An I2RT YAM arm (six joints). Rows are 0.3 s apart.
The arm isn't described. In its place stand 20 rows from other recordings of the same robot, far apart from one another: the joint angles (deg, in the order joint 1, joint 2, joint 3, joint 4, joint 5, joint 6), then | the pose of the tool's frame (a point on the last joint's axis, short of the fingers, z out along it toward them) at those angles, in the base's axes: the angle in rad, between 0 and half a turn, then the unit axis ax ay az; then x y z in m.
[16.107 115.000 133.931 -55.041 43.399 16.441] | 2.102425, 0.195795, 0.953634, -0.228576, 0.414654, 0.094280, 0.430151
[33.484 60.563 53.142 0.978 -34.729 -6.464] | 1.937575, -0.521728, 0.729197, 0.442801, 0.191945, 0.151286, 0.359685
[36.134 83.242 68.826 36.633 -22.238 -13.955] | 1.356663, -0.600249, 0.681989, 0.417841, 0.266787, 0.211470, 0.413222
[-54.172 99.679 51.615 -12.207 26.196 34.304] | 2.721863, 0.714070, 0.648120, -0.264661, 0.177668, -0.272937, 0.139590
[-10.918 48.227 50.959 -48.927 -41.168 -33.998] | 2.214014, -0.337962, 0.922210, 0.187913, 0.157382, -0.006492, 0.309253
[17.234 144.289 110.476 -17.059 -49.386 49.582] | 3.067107, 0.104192, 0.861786, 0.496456, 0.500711, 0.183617, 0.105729
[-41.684 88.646 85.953 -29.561 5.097 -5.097] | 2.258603, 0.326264, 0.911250, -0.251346, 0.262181, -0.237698, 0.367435
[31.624 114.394 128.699 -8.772 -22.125 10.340] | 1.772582, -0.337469, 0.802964, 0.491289, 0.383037, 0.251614, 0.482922
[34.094 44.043 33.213 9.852 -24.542 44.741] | 2.246011, -0.092860, 0.785042, 0.612442, 0.147818, 0.117914, 0.308115
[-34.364 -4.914 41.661 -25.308 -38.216 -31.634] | 1.430960, -0.392430, 0.822691, -0.411313, -0.006694, 0.031257, 0.347054
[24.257 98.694 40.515 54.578 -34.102 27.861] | 2.108177, -0.205542, 0.808441, 0.551522, 0.304828, 0.159253, 0.191429
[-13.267 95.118 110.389 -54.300 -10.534 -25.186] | 2.248495, -0.147029, 0.986674, -0.069686, 0.340955, -0.073704, 0.430221
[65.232 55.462 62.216 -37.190 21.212 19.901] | 2.168387, -0.276472, 0.930438, 0.240518, 0.095059, 0.175283, 0.365070
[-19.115 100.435 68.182 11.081 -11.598 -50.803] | 2.074519, -0.324055, 0.898919, -0.294844, 0.388372, -0.127025, 0.253809
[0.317 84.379 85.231 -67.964 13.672 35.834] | 2.690839, 0.327592, 0.943438, -0.051073, 0.280499, -0.006862, 0.339827
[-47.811 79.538 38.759 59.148 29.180 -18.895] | 1.917697, 0.414387, 0.607641, -0.677536, 0.186262, -0.231343, 0.291641
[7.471 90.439 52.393 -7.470 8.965 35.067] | 2.366540, 0.268735, 0.960287, 0.075039, 0.326367, 0.037204, 0.195870
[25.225 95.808 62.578 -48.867 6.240 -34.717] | 3.013342, -0.495404, 0.866593, -0.059928, 0.272655, 0.124170, 0.183725
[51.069 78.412 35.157 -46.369 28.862 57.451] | 2.730431, 0.055902, 0.987695, -0.146064, 0.131008, 0.134834, 0.142759
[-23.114 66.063 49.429 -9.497 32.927 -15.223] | 2.318194, 0.224292, 0.874704, -0.429635, 0.229759, -0.119107, 0.296400
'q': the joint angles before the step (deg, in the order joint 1, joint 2, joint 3, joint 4, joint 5, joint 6). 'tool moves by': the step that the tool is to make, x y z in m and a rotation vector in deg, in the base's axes. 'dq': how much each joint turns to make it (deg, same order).
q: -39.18 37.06 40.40 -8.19 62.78 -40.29
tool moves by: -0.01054 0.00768 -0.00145 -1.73 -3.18 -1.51
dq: -0.15 -3.59 -1.48 -0.07 1.31 1.70
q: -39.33 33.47 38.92 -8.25 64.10 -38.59
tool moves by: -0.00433 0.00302 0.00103 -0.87 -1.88 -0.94
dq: -0.09 -1.26 -0.15 -0.27 0.83 1.29
